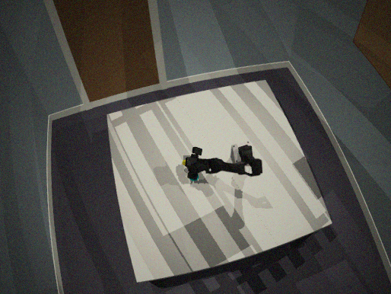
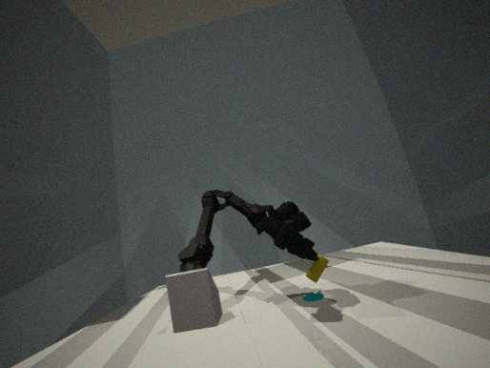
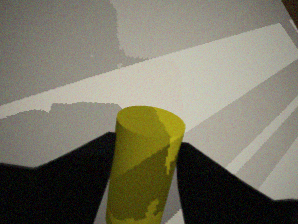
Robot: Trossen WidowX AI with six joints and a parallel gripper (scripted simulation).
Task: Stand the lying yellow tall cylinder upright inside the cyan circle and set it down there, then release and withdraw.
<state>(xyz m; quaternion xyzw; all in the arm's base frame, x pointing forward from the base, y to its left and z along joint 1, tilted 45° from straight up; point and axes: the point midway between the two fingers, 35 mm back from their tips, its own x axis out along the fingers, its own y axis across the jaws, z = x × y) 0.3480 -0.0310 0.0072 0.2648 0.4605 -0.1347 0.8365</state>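
Right now my gripper tip is 30 mm past the cyan circle, 50 mm to the right of it and 100 mm above it. From my gripper tip the other things lie so: yellow tall cylinder 10 mm behind, 20 mm below.
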